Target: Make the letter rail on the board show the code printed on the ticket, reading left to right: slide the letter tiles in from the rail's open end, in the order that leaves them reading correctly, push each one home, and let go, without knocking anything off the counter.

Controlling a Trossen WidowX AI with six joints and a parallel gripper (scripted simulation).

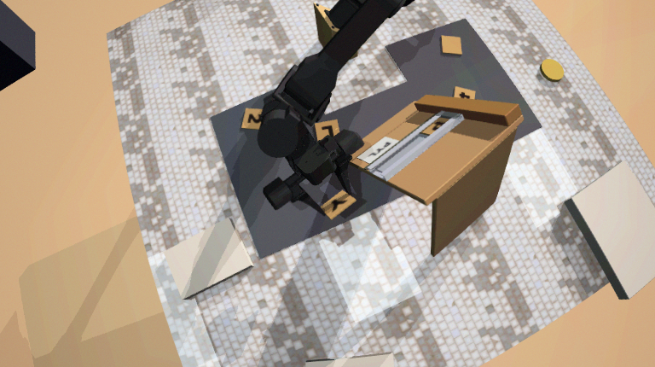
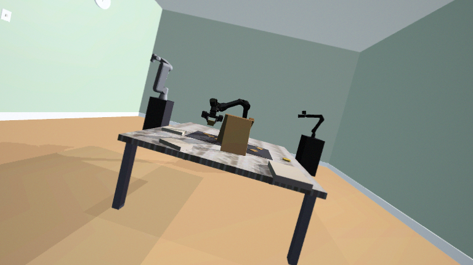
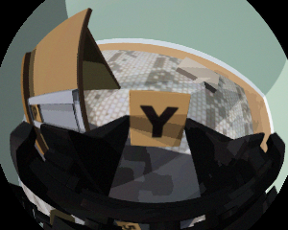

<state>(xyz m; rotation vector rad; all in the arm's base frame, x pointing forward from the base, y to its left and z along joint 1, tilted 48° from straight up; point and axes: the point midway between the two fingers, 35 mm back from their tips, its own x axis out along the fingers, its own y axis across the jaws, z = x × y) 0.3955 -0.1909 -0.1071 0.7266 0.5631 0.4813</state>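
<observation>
Now: the Y tile right at my gripper tip. From my gripper tip the other things lie so: white ticket (13 cm to the left, 8 cm below, 8 cm behind); L tile (21 cm behind, 16 cm below, 7 cm to the left); P tile (24 cm to the left, 5 cm behind).
</observation>
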